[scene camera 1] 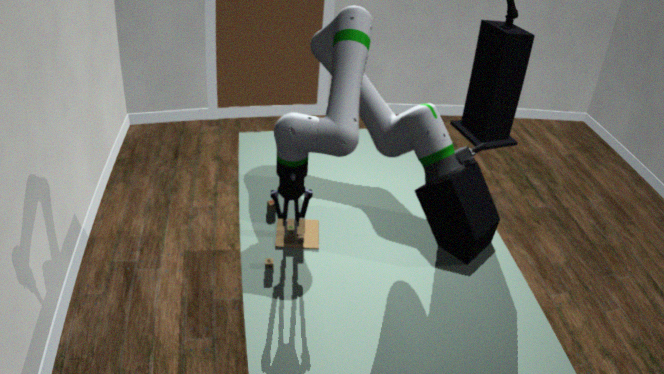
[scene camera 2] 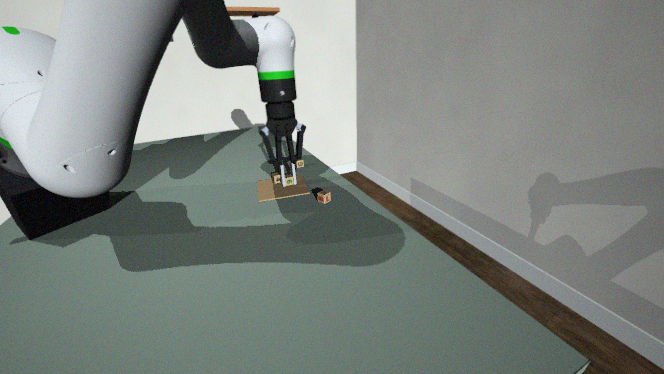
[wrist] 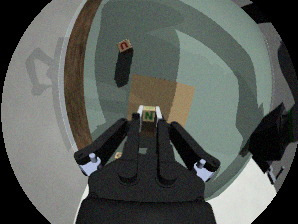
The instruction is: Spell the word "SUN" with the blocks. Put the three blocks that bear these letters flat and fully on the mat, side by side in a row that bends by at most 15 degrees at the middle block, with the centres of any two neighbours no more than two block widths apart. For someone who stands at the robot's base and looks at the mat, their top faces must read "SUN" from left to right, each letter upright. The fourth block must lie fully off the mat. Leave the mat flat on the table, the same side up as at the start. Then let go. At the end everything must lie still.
Labels:
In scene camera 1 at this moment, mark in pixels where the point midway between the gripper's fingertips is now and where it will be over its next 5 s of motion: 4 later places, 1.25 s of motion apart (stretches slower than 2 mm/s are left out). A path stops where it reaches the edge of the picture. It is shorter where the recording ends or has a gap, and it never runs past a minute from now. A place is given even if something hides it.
My gripper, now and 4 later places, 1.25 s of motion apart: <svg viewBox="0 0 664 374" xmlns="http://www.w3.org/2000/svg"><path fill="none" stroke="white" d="M290 232L291 209L295 203L296 207L295 223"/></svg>

